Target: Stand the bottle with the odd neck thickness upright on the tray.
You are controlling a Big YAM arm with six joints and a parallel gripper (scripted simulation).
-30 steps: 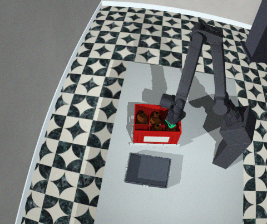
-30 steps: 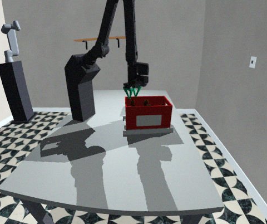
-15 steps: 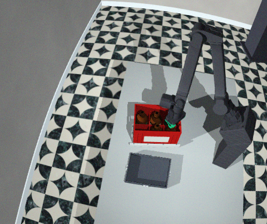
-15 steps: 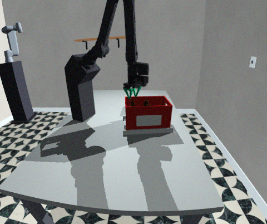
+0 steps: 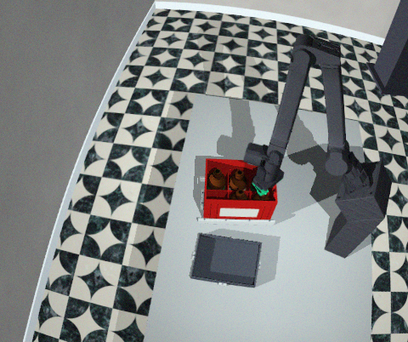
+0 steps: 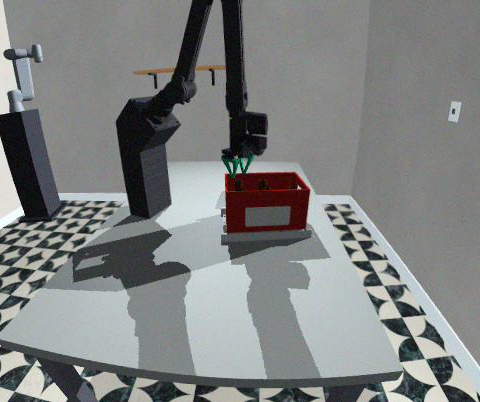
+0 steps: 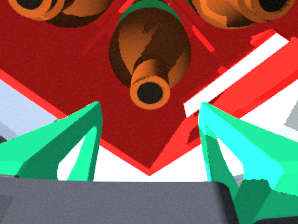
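The crate is 8 cm ahead of my hand, 5 cm to the right of it and 11 cm below it. Also, from my hand: dark grey tray: 15 cm ahead, 22 cm to the left, 18 cm below; glass bottle: 8 cm ahead, 9 cm to the right, 10 cm below.
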